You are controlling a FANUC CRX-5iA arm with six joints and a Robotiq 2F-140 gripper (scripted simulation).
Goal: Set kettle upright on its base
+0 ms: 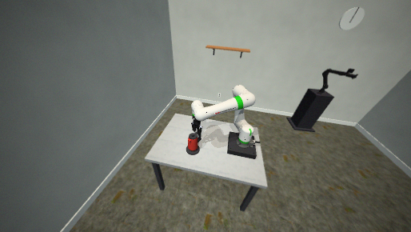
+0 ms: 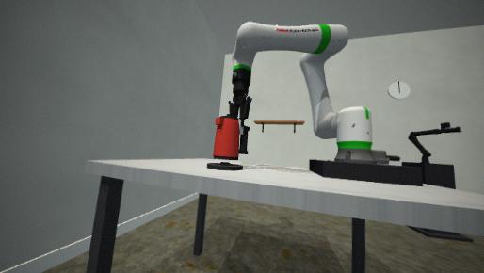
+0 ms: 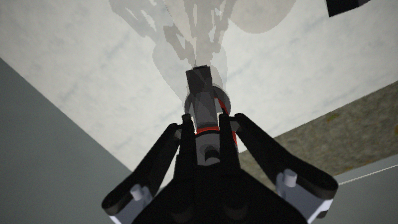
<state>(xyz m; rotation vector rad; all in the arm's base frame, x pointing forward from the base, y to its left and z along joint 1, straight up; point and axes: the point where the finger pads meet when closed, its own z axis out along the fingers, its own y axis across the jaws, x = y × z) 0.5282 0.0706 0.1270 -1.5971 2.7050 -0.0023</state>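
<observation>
The red kettle is 50 mm below my hand, 20 mm to the left of it and 10 mm ahead of it. The rest, counted from my hand: round black base 180 mm below, 50 mm to the left, 30 mm ahead.
</observation>
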